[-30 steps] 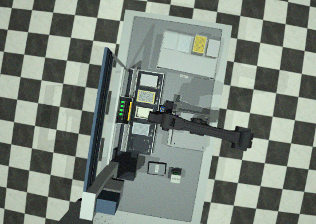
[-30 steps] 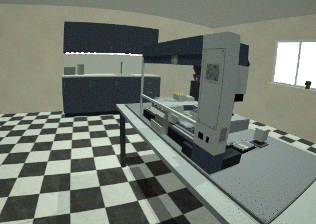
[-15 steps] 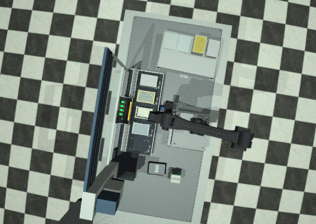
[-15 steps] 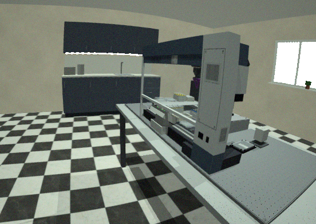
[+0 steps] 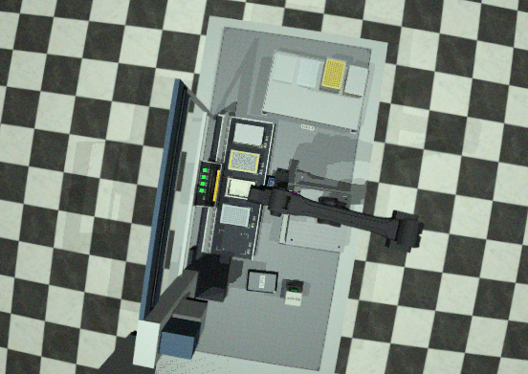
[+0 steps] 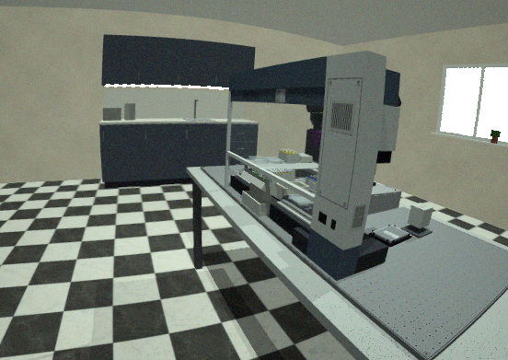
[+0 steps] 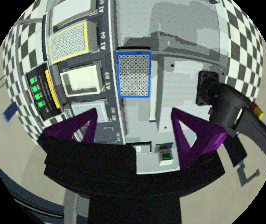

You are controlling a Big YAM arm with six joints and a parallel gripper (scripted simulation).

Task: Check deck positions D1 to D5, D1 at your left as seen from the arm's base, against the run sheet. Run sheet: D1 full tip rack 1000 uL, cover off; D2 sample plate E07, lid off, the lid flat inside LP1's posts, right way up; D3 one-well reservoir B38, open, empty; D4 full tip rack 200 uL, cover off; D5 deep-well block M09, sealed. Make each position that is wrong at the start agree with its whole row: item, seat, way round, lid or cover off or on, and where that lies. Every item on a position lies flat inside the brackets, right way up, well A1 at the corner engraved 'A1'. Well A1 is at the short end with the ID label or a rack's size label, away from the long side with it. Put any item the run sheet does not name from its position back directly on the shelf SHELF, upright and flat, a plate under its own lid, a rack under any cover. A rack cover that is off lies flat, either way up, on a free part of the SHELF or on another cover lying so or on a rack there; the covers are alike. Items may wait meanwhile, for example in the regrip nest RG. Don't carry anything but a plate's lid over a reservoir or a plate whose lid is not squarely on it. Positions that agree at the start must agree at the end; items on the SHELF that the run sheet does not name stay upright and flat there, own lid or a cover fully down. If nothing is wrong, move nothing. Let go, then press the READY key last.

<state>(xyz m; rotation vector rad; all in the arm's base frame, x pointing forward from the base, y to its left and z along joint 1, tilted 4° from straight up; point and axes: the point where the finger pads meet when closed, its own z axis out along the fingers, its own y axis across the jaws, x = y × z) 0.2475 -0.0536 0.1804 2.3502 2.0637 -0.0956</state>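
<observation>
My gripper is now 10 mm to the right of the blue-framed tip rack and 180 mm above it. Round my hand: cream reservoir (160 mm ahead, 10 mm to the right, 190 mm below); then clear rack cover (150 mm ahead, 130 mm to the right, 140 mm below); then yellow-framed tip rack (140 mm ahead, 140 mm to the right, 160 mm below).
</observation>
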